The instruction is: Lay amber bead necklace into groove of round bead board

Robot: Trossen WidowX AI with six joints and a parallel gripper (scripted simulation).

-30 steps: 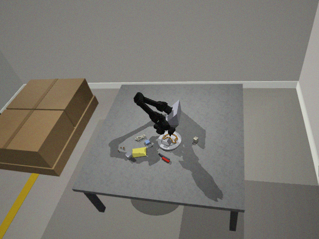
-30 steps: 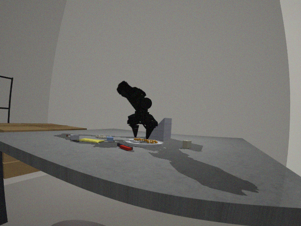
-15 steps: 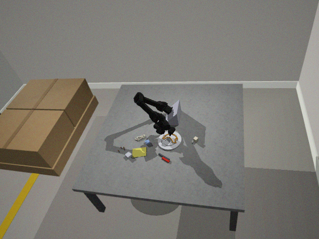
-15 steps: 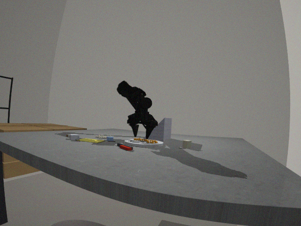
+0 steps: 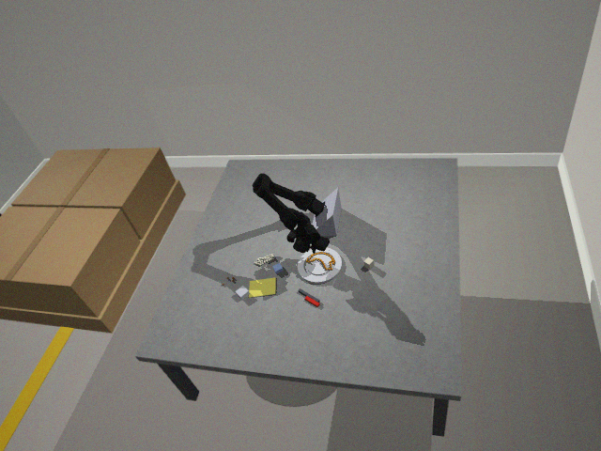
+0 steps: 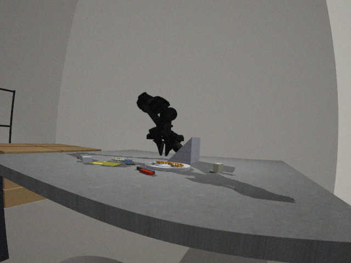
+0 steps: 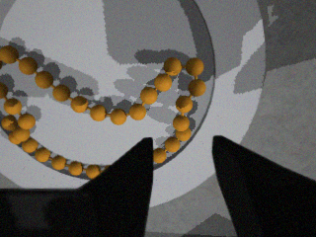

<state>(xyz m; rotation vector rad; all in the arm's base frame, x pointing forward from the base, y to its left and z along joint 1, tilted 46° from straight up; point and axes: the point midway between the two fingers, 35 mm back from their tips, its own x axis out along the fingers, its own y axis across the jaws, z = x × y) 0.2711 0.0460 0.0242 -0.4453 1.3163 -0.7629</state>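
Right now the round bead board is 4 cm to the left of my gripper tip, 4 cm below it and 4 cm ahead of it. The rest, counted from my gripper tip: blue cube (14 cm to the right, 8 cm ahead, 4 cm below); then cream cube (26 cm to the left, 3 cm below, 2 cm ahead); then red-handled tool (22 cm ahead, 4 cm to the left, 4 cm below).
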